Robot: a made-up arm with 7 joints.
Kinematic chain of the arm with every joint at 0, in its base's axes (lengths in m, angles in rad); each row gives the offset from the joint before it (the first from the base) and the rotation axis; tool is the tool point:
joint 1: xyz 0 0 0 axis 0 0.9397 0.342
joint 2: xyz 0 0 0 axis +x
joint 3: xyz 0 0 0 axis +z
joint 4: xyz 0.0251 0 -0.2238 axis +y
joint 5: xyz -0.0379 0 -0.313 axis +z
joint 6: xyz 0 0 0 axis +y
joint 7: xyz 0 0 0 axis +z
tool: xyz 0 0 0
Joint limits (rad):
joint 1: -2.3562..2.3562
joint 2: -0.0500..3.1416
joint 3: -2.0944..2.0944
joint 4: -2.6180..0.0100
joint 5: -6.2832..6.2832
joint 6: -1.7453..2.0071
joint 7: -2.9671..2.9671
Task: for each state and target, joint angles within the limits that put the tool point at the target. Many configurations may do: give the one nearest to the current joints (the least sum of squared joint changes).
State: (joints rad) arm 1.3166 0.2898 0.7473 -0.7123 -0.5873 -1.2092 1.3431
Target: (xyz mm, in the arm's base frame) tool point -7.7 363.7 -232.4
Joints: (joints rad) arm 0.9007 0.5636 0.6714 -1.5450 -0.5873 -1.2092 1.3431
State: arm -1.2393 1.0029 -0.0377 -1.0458 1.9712 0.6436 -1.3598
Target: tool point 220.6 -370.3 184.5
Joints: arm -1.7387 0.0109 -0.6073 -1.2899 1.9712 0.6436 -1.3598
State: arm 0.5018 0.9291 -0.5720 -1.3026 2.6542 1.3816 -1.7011
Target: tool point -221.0 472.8 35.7
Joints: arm 1.3352 1.8180 -1.2160 -0.7480 2.6542 1.3816 -1.7011
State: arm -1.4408 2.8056 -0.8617 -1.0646 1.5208 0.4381 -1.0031
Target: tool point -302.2 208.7 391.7
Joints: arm -1.0267 2.9834 -0.7363 -0.4646 1.5208 0.4381 -1.0031
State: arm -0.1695 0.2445 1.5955 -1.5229 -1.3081 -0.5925 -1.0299
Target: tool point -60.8 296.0 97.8
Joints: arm -0.0962 0.6049 1.7723 -2.1571 -1.3081 -0.5925 -1.0299
